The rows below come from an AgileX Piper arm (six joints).
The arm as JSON. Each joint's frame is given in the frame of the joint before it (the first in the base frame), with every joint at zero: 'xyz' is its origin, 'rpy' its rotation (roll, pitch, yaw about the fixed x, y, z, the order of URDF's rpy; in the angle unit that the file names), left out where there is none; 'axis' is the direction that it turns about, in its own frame. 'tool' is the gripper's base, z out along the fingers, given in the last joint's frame.
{
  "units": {
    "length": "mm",
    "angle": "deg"
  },
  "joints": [
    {
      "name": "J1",
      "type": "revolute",
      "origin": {
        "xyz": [
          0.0,
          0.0,
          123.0
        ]
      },
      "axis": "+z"
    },
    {
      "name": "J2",
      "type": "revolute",
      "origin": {
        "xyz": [
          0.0,
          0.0,
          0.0
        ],
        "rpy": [
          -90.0,
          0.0,
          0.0
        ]
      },
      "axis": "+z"
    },
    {
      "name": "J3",
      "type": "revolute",
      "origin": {
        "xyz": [
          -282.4,
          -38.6,
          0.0
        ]
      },
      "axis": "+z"
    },
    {
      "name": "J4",
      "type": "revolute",
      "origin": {
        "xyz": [
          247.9,
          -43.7,
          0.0
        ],
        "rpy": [
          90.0,
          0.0,
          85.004
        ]
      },
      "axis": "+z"
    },
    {
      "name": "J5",
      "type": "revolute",
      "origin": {
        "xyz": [
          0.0,
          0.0,
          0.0
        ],
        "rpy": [
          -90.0,
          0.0,
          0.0
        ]
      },
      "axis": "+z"
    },
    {
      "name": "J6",
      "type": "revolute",
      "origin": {
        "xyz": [
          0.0,
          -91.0,
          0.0
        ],
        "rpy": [
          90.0,
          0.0,
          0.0
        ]
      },
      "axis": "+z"
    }
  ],
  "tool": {
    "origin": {
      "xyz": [
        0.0,
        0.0,
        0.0
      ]
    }
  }
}
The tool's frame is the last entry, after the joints.
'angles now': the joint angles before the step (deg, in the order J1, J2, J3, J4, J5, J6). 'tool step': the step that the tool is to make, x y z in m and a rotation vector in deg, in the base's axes. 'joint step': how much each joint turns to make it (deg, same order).
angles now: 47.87 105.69 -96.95 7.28 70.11 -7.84
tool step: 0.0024 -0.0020 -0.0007 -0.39 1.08 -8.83
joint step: -0.01 0.05 0.01 -2.08 0.00 9.38
